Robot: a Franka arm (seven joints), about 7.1 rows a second.
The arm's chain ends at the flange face. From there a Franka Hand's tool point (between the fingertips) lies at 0.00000 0.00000 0.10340 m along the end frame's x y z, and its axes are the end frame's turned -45 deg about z.
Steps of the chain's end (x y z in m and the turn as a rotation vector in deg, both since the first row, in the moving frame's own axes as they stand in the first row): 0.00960 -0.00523 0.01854 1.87 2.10 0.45; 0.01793 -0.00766 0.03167 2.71 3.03 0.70; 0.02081 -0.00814 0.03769 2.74 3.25 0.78; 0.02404 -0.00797 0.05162 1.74 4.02 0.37; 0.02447 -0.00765 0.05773 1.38 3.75 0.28; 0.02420 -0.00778 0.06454 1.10 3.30 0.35; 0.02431 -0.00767 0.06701 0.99 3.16 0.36; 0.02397 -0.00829 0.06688 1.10 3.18 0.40; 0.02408 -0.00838 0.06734 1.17 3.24 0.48
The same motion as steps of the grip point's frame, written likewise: 0.01555 0.00340 0.01842 -0.16 2.81 0.45; 0.02541 0.00771 0.03141 -0.23 4.06 0.70; 0.02810 0.00966 0.03741 -0.36 4.24 0.78; 0.02997 0.01429 0.05132 -1.61 4.07 0.37; 0.02925 0.01493 0.05748 -1.68 3.63 0.28; 0.02822 0.01443 0.06435 -1.56 3.11 0.35; 0.02790 0.01455 0.06684 -1.53 2.93 0.36; 0.02826 0.01376 0.06670 -1.47 3.03 0.40; 0.02857 0.01377 0.06715 -1.46 3.12 0.48
